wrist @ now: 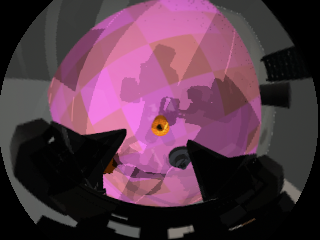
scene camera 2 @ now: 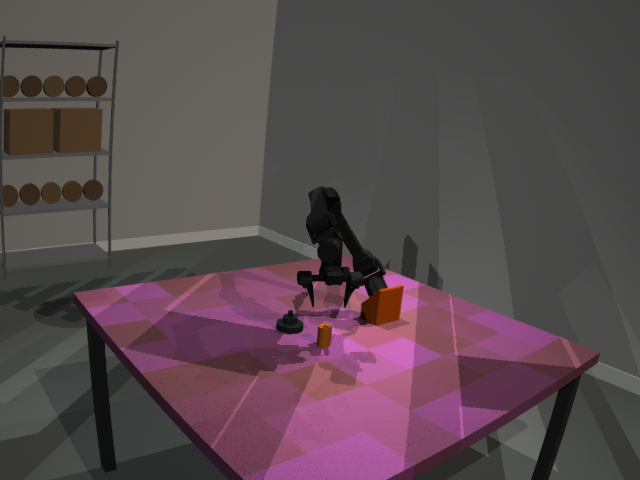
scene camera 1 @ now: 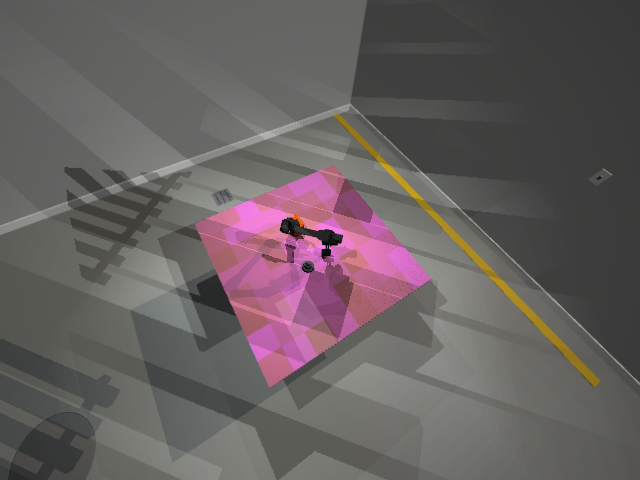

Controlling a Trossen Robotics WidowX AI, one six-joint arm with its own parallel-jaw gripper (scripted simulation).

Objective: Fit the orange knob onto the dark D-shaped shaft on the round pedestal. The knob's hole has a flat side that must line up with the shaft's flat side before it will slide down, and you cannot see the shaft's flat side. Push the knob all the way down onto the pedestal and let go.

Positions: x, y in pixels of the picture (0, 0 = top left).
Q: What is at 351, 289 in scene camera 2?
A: My gripper.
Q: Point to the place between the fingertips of my gripper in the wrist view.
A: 157, 138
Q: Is my gripper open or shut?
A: Open.
